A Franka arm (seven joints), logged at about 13 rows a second.
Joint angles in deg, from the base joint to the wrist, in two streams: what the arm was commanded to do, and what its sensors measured. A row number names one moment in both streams.
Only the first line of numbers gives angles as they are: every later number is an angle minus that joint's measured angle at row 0.
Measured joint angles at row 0:
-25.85 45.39 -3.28 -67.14 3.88 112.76 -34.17
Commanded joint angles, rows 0 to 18:
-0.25 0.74 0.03 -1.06 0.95 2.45 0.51
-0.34 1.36 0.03 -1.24 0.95 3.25 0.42
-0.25 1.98 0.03 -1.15 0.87 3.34 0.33
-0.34 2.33 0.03 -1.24 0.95 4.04 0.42
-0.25 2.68 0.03 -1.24 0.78 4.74 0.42
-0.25 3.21 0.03 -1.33 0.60 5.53 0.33
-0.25 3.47 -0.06 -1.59 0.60 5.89 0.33
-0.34 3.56 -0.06 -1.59 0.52 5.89 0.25
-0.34 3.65 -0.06 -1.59 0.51 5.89 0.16
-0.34 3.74 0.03 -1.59 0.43 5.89 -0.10
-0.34 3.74 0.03 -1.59 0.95 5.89 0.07
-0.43 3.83 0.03 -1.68 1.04 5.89 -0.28
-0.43 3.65 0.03 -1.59 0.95 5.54 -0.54
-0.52 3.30 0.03 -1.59 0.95 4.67 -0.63
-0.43 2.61 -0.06 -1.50 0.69 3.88 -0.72
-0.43 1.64 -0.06 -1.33 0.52 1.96 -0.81
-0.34 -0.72 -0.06 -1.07 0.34 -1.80 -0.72
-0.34 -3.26 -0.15 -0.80 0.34 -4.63 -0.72
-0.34 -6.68 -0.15 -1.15 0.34 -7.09 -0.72
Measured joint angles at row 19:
0.01 0.56 -0.34 0.49 0.10 -1.68 0.03
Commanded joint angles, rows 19 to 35:
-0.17 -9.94 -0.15 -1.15 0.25 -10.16 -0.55
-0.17 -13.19 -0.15 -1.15 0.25 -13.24 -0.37
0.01 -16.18 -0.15 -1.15 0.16 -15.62 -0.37
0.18 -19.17 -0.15 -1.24 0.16 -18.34 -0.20
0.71 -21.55 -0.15 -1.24 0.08 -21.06 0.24
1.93 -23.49 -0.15 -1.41 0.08 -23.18 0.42
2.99 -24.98 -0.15 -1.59 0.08 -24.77 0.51
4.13 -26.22 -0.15 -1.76 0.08 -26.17 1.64
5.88 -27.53 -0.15 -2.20 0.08 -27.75 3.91
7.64 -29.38 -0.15 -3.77 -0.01 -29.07 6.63
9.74 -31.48 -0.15 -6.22 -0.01 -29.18 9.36
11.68 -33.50 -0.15 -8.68 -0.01 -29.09 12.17
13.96 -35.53 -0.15 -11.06 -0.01 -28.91 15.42
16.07 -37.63 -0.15 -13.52 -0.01 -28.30 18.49
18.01 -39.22 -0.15 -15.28 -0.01 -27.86 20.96
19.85 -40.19 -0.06 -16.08 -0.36 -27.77 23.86
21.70 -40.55 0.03 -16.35 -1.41 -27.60 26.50
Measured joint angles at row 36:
18.95 -36.42 0.30 -11.32 -0.15 -29.24 21.78
